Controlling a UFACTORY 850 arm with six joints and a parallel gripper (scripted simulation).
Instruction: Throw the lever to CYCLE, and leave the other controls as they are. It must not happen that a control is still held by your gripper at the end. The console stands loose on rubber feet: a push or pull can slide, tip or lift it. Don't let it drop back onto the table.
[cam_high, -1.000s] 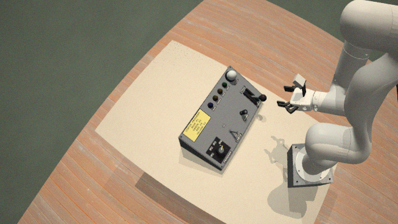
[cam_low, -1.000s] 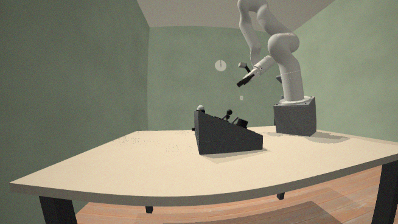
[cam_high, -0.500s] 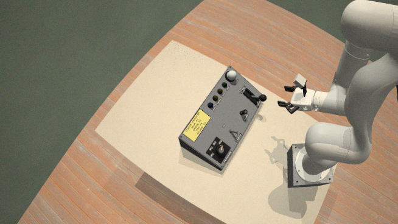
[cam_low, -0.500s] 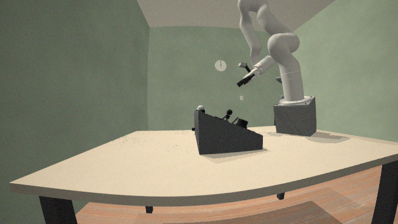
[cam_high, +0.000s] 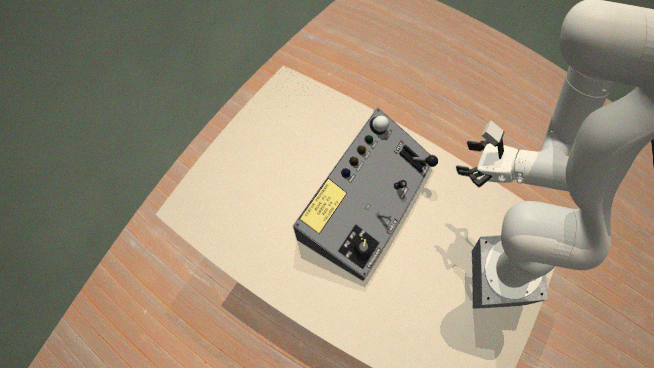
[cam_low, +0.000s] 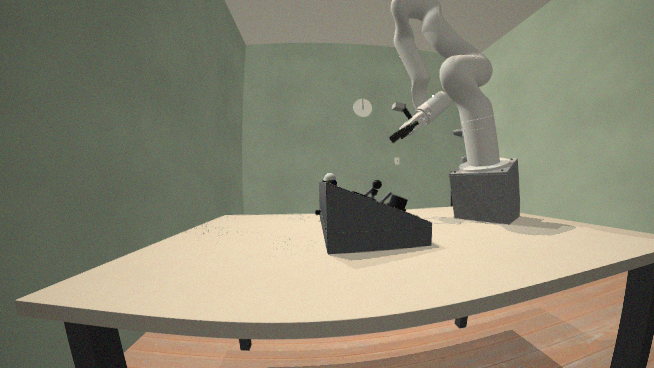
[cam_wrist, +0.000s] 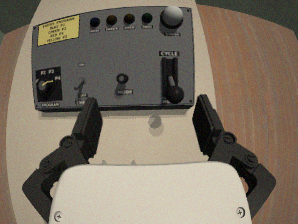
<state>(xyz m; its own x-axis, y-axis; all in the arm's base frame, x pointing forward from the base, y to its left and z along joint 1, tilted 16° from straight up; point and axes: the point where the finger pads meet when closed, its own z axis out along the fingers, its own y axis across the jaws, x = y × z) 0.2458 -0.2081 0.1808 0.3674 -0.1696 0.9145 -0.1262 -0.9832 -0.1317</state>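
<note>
The lever lies 220 mm below my hand, 100 mm ahead of it and 70 mm to the right of it. From my hand the other things lie so: grey sloped console (260 mm below, 180 mm ahead, 90 mm to the left); then rotary selector (270 mm to the left, 240 mm below, 170 mm ahead); then toggle (230 mm below, 130 mm ahead, 40 mm to the left).
</note>
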